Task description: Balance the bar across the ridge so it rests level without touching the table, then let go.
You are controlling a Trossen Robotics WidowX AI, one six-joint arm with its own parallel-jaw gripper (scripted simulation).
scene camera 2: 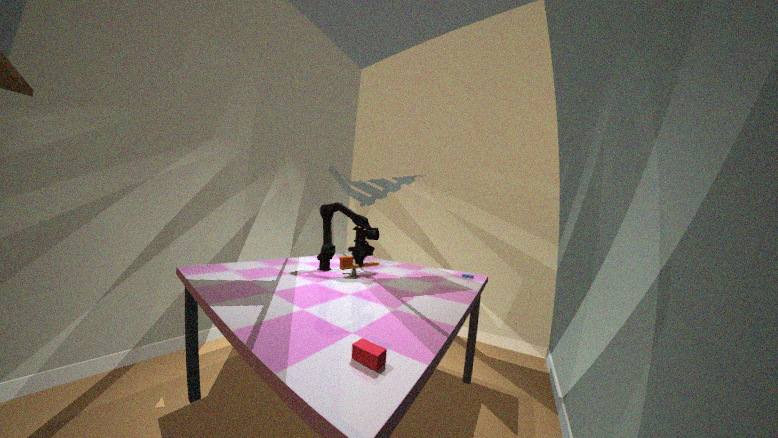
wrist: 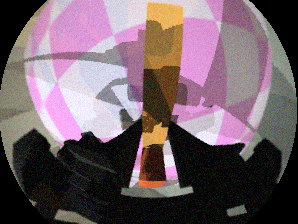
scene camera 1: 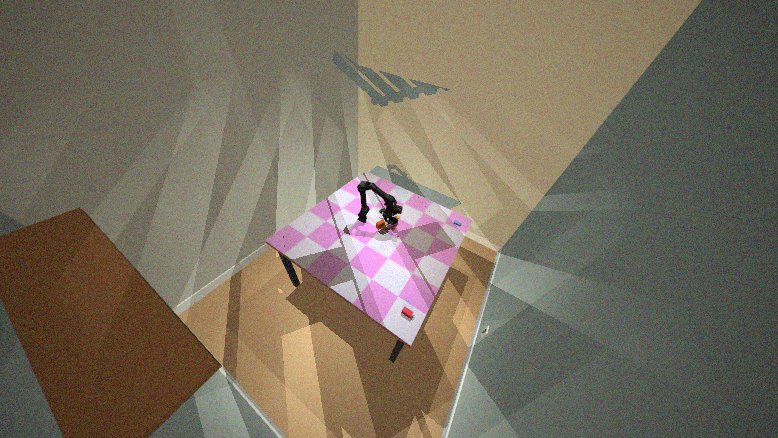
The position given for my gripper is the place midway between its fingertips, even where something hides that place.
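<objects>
A bar (wrist: 163,33) is what I am carrying, and it is my gripper (wrist: 155,122) that holds it.
</objects>
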